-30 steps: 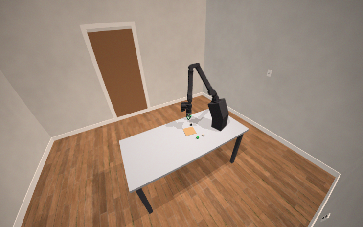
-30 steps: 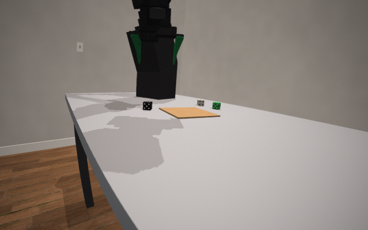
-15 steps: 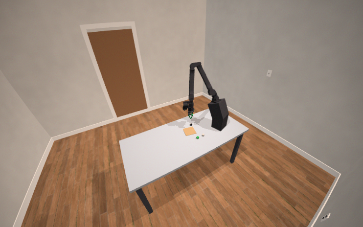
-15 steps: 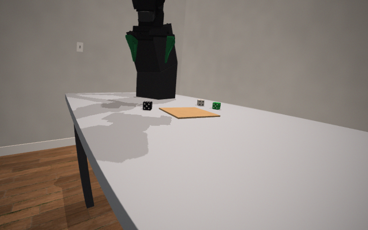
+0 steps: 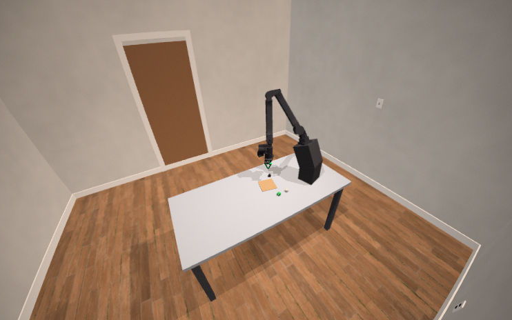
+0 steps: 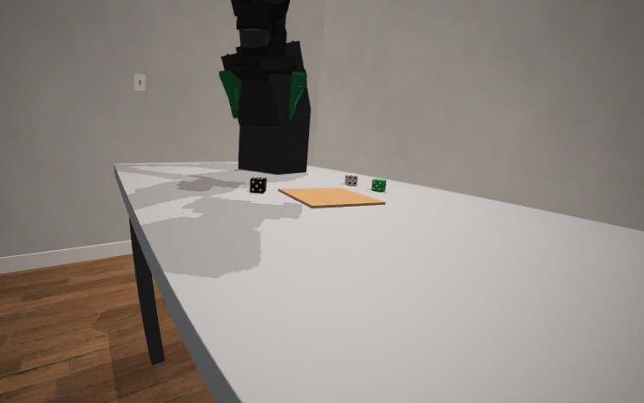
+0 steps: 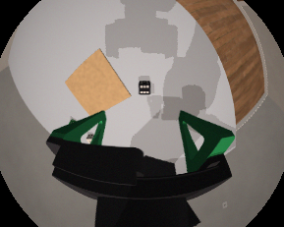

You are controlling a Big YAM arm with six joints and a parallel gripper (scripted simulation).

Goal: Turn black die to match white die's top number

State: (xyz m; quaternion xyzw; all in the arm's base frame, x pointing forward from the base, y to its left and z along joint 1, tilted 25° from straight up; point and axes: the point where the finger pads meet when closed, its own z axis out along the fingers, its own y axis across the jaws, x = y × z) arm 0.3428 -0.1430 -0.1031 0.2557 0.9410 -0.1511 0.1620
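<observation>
Right now the black die is 10 mm behind my hand and 120 mm below it. From my hand the other things lie so: tan mat: 60 mm ahead, 110 mm to the left, 130 mm below; green die: 30 mm ahead, 260 mm to the left, 120 mm below; white die: 60 mm behind, 250 mm to the left, 120 mm below.
</observation>
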